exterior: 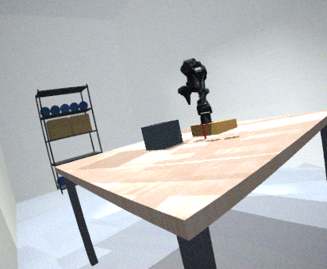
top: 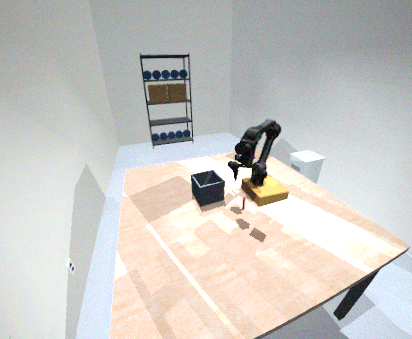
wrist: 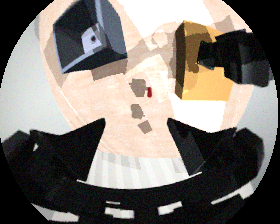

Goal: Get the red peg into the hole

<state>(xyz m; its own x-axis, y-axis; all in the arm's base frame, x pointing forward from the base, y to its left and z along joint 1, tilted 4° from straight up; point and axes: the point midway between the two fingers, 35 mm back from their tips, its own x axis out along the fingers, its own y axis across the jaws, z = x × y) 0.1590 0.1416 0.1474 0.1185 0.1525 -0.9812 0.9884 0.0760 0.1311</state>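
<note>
Right now my gripper tip is 2 cm past the red peg and 15 cm above it.
</note>
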